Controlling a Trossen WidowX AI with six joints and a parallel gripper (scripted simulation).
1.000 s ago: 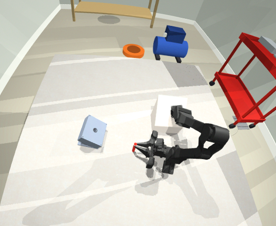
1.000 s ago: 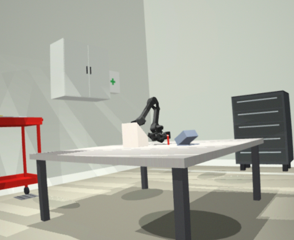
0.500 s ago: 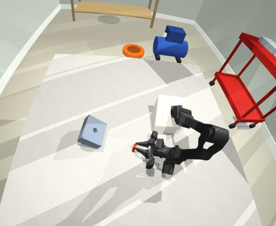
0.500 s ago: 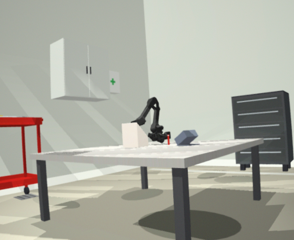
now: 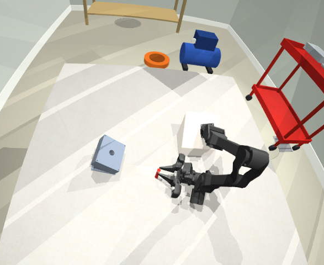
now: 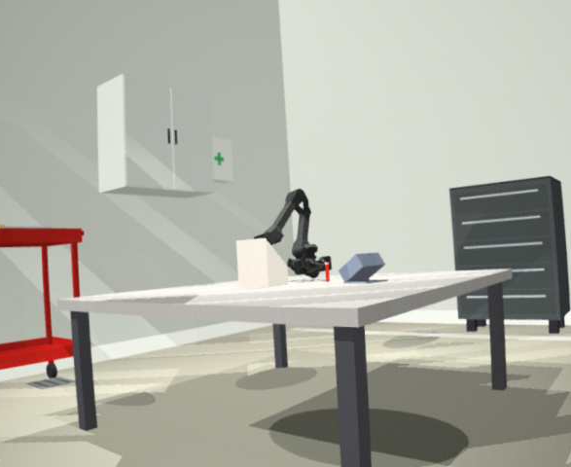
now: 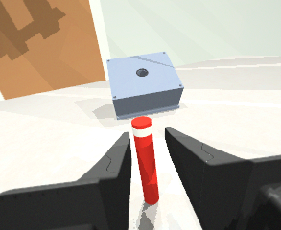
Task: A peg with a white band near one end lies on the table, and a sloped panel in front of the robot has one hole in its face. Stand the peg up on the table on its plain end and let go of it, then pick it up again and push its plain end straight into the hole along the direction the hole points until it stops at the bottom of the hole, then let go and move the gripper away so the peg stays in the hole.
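Right now my gripper tip is 1 cm above the peg. From my gripper tip the other things lie so: grey-blue sloped panel: 20 cm ahead, 9 cm to the right, 1 cm below.
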